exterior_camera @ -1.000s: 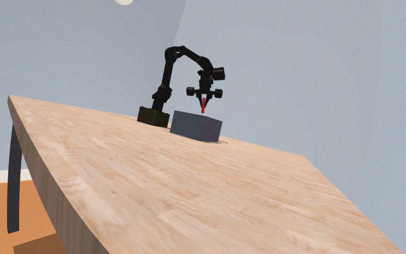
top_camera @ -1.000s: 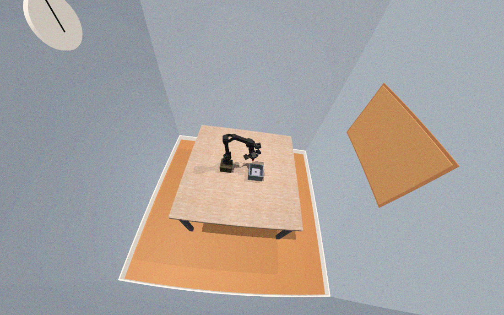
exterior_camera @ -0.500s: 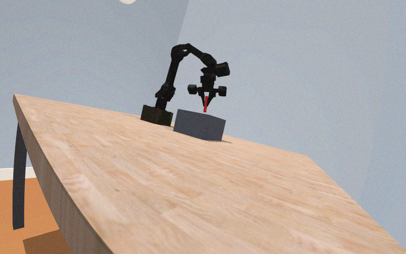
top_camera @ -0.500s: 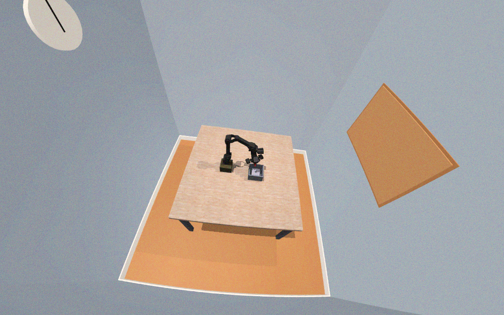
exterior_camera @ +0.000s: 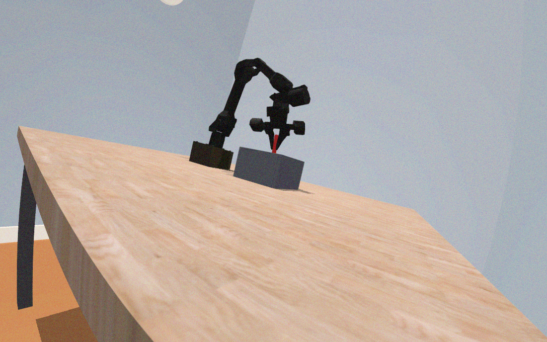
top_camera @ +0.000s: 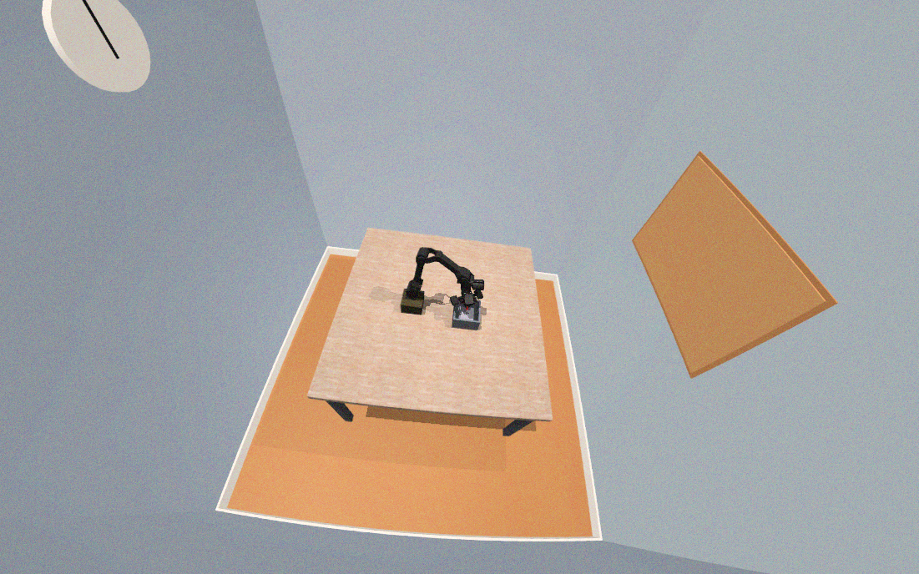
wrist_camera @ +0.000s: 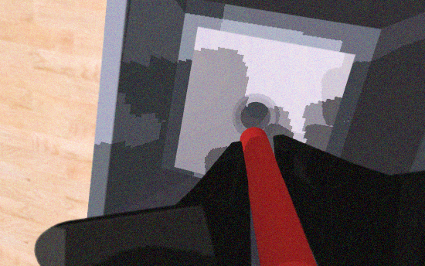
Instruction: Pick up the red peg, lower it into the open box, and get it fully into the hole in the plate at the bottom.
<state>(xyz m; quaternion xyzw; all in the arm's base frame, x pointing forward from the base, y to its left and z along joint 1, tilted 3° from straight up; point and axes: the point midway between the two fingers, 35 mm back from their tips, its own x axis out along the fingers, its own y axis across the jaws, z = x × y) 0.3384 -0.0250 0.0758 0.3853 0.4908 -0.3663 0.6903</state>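
Right now the red peg is 10 mm to the left of my gripper tip, 10 mm behind it and 10 mm above it. Also, from my gripper tip: dark grey box: 90 mm below.
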